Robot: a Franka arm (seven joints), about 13 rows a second.
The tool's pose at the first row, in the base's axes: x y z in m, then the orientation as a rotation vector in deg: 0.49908, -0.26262, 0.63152, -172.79, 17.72, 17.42
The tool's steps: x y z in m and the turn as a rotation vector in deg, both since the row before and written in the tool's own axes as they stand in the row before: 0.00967, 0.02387, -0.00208, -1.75, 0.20, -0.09; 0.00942, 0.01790, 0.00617, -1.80, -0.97, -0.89; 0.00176, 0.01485, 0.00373, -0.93, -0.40, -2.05; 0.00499, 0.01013, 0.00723, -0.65, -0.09, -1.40; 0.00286, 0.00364, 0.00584, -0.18, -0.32, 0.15; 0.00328, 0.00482, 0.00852, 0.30, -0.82, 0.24; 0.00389, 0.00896, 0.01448, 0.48, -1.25, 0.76; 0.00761, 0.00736, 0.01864, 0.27, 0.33, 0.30; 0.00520, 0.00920, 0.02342, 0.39, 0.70, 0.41; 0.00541, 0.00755, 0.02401, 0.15, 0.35, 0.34; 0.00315, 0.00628, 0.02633, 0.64, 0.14, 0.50; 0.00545, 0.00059, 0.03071, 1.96, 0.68, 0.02; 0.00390, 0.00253, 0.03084, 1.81, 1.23, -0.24; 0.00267, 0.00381, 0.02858, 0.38, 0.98, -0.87
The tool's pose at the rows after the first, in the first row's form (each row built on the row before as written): 0.50374, -0.28798, 0.62980, -174.56, 17.49, 17.54; 0.50799, -0.30676, 0.62106, -176.12, 15.95, 19.41; 0.50619, -0.32146, 0.61679, -176.97, 12.67, 20.16; 0.50794, -0.33188, 0.60853, -177.57, 10.42, 20.40; 0.50897, -0.33565, 0.60218, -177.67, 10.63, 20.93; 0.50960, -0.34058, 0.59313, -177.18, 11.03, 22.14; 0.50869, -0.34944, 0.57810, -176.40, 12.25, 23.98; 0.51001, -0.35689, 0.55804, -176.23, 12.76, 23.42; 0.50761, -0.36555, 0.53397, -176.04, 13.47, 22.27; 0.50575, -0.37249, 0.50925, -175.99, 14.02, 21.71; 0.50148, -0.37769, 0.48284, -175.40, 14.87, 21.37; 0.49940, -0.37710, 0.45172, -173.66, 15.13, 19.87; 0.49600, -0.37719, 0.42072, -172.19, 15.01, 17.59; 0.49243, -0.37776, 0.39199, -172.07, 13.81, 15.96
